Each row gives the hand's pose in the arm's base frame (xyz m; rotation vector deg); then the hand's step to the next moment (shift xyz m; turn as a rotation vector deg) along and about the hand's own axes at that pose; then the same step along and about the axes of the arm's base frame.
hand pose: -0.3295 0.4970 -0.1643 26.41 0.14 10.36
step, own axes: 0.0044 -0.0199 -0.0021 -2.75 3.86 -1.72
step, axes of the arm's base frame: 0.0077 -0.0158 -0.0105 -3.45 3.68 0.06
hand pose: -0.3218 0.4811 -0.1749 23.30 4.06 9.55
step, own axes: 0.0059 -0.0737 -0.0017 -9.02 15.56 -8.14
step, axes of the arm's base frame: 0.0165 -0.0650 -0.0312 -11.99 15.65 -0.93
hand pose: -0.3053 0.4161 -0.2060 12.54 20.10 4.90
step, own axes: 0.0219 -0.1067 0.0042 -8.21 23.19 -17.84
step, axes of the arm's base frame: 0.0268 -0.1020 -0.0277 -14.97 25.09 -8.35
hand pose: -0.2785 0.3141 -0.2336 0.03 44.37 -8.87
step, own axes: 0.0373 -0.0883 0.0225 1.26 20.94 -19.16
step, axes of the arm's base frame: 0.0296 -0.0938 -0.0049 -9.54 21.63 -15.77
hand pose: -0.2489 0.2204 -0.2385 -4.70 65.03 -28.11
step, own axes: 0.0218 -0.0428 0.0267 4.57 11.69 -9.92
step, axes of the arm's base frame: 0.0165 -0.0521 0.0062 -3.37 10.33 -11.75
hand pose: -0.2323 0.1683 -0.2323 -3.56 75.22 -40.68
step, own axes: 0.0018 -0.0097 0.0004 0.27 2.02 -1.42
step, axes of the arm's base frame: -0.0038 -0.0087 0.0027 -0.36 1.95 -1.50
